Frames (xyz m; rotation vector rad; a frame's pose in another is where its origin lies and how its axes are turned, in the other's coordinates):
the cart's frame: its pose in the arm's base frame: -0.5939 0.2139 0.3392 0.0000 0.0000 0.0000
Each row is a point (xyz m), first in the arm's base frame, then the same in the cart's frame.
Working: the arm's base frame: its pose in the cart's frame: 0.5939 -0.2139 -0.3392 0.0000 0.0000 0.0000

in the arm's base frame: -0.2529 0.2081 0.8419
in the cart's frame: 0.3410 -0.0058 0.5027
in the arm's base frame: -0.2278 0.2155 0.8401
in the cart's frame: 0.3661 0.0016 0.5009
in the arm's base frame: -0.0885 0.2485 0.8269
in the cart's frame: 0.5054 0.0346 0.4877
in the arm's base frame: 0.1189 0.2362 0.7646
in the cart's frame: 0.7128 0.0223 0.4254
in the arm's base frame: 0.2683 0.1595 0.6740
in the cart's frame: 0.8622 -0.0544 0.3348
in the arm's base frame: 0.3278 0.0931 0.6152
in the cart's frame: 0.9217 -0.1208 0.2760
